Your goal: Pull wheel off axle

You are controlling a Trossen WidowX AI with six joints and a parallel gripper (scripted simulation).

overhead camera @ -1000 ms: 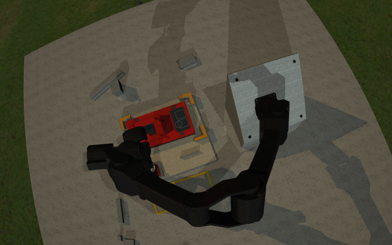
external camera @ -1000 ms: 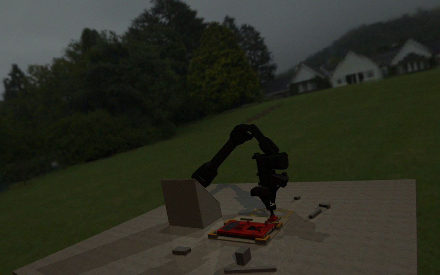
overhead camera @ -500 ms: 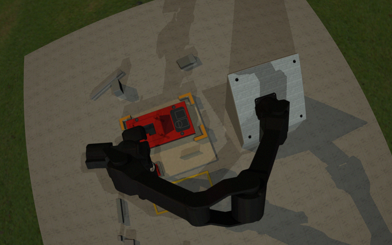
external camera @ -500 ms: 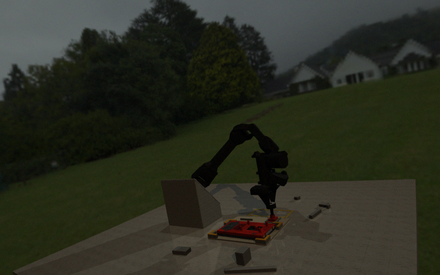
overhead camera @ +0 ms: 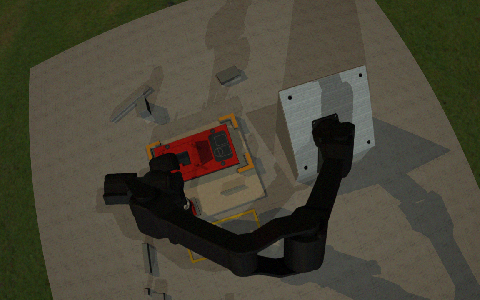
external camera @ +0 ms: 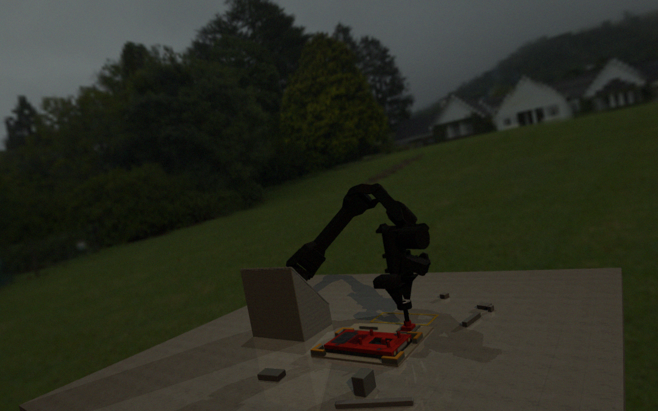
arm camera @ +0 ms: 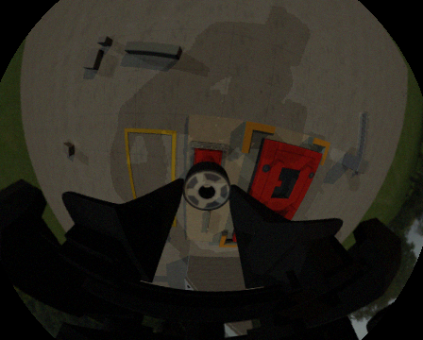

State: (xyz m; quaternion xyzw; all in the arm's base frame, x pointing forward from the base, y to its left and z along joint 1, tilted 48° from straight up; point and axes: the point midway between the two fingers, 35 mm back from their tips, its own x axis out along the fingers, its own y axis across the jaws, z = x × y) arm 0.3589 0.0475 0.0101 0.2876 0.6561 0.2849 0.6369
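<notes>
The axle is 4 cm below my gripper tip. From my gripper tip the other things lie so: grey wheel right at my gripper tip; then grey bar 9 cm ahead, 35 cm to the right, 7 cm below.
</notes>
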